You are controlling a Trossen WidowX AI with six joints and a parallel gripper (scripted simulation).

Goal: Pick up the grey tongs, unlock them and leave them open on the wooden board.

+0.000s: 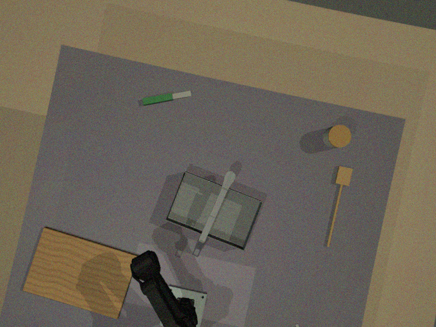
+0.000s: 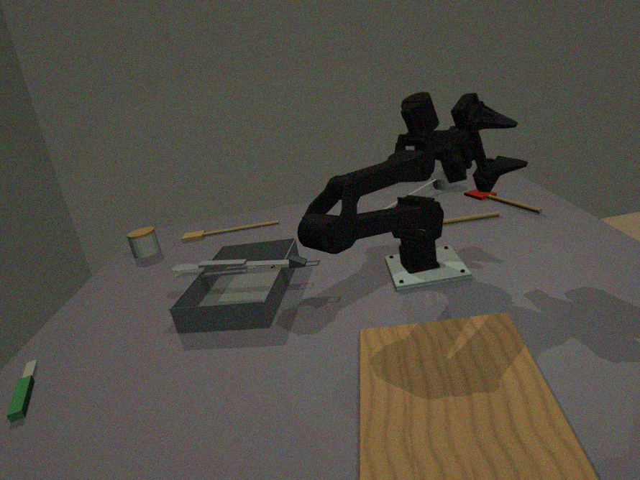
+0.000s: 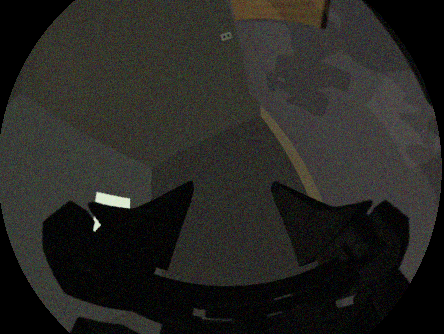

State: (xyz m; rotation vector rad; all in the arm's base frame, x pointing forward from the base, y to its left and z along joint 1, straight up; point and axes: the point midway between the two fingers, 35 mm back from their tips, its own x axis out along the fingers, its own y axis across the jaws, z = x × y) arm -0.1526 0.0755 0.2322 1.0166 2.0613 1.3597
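Now: gripper tip 540 mm short of the roasting tin, 220 mm above it and 170 mm to the left of it. Also, from my gripper tip: cork-topped pot 860 mm ahead, 580 mm to the right, 210 mm below; wooden board 290 mm to the left, 260 mm ahead, 240 mm below; red-headed brush 330 mm to the right, 240 mm below, 30 mm ahead.
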